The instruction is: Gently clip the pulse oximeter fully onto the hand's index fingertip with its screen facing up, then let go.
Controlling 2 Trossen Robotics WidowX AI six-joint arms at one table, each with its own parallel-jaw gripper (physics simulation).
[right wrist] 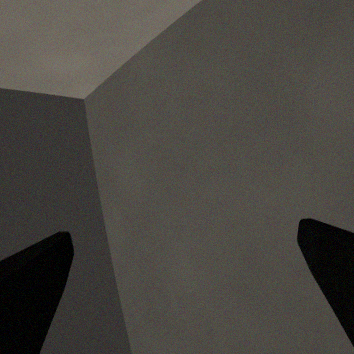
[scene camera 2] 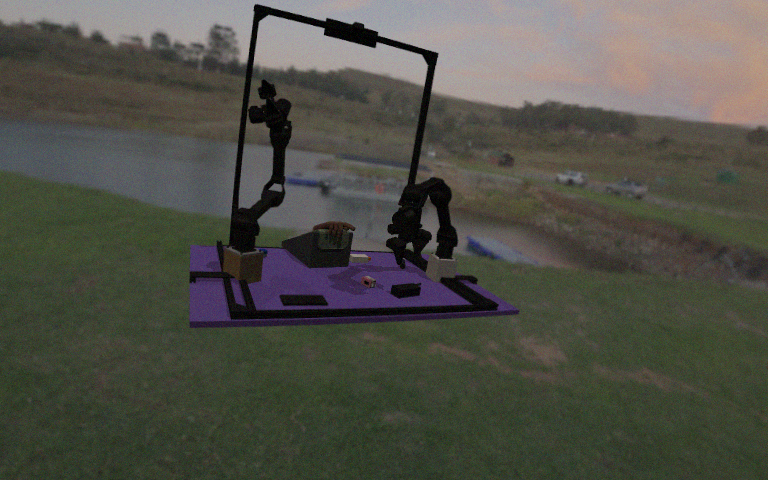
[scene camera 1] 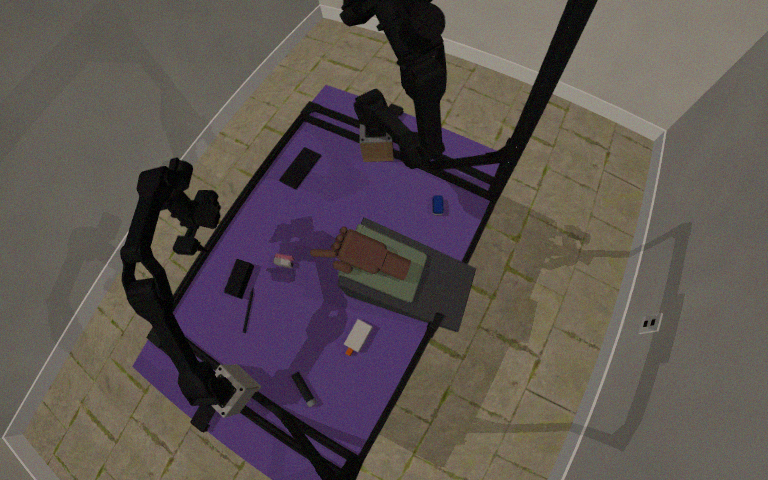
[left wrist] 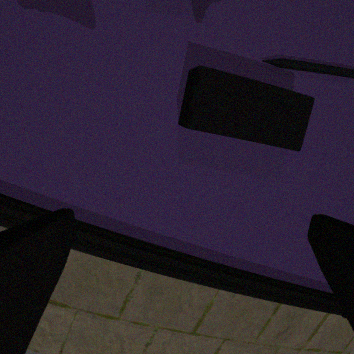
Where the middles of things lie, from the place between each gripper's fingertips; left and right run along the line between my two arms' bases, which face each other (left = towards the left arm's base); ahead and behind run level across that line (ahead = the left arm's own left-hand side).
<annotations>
The dark grey plate [scene camera 1: 444, 287] lies 53 cm behind my left hand, 17 cm to the right of it and 11 cm below it.
Right now the dark grey plate is 63 cm below my right hand, 35 cm to the left of it and 26 cm behind it.
</annotations>
